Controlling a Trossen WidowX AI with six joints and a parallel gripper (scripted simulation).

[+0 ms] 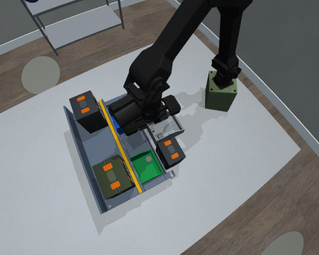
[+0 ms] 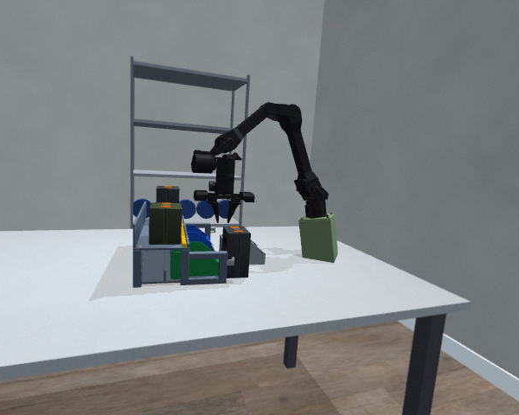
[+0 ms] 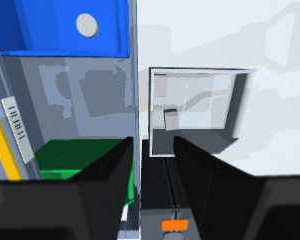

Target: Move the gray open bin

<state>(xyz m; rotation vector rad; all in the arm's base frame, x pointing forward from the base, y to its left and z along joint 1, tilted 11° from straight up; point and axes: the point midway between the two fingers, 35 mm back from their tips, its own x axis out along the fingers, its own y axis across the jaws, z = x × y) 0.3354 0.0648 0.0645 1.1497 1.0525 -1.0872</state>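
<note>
Right now the gray open bin is 12 cm below my hand and 7 cm behind it. Round my hand: yellow rail (13 cm ahead, 5 cm below, 1 cm to the left); then blue bin (12 cm below, 10 cm to the right, 10 cm ahead); then green bin (12 cm to the left, 12 cm below, 9 cm ahead).
</note>
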